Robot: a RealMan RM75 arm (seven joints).
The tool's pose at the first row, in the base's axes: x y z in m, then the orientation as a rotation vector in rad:
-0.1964, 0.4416, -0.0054, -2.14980, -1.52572, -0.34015
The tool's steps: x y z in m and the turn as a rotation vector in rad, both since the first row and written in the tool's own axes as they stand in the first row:
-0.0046, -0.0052, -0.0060, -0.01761, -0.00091, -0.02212
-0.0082, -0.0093, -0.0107, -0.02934, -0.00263, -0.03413
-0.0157, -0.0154, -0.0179, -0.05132, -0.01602, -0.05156
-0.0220, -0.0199, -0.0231, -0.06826, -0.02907, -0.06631
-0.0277, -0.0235, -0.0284, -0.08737, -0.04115, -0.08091
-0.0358, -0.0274, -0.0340, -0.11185, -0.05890, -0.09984
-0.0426, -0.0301, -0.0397, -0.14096, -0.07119, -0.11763
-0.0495, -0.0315, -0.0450, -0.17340, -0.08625, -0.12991
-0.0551, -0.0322, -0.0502, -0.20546, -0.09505, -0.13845
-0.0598, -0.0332, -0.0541, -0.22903, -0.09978, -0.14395
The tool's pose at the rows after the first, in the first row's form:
-0.2024, 0.4361, -0.0012, -2.14823, -1.55359, -0.36144
-0.2072, 0.4319, 0.0022, -2.14947, -1.56971, -0.37362
-0.2150, 0.4237, 0.0063, -2.16011, -1.59999, -0.38435
-0.2210, 0.4170, 0.0089, -2.16849, -1.62645, -0.39030
-0.2260, 0.4106, 0.0117, -2.17796, -1.65262, -0.39910
-0.2320, 0.4021, 0.0136, -2.19073, -1.68785, -0.40813
-0.2365, 0.3944, 0.0160, -2.20491, -1.71949, -0.42671
-0.2398, 0.3864, 0.0177, -2.22697, -1.74706, -0.44356
-0.2421, 0.3793, 0.0197, -2.24849, -1.76663, -0.46573
-0.2444, 0.3738, 0.0211, -2.26399, -1.77904, -0.48382

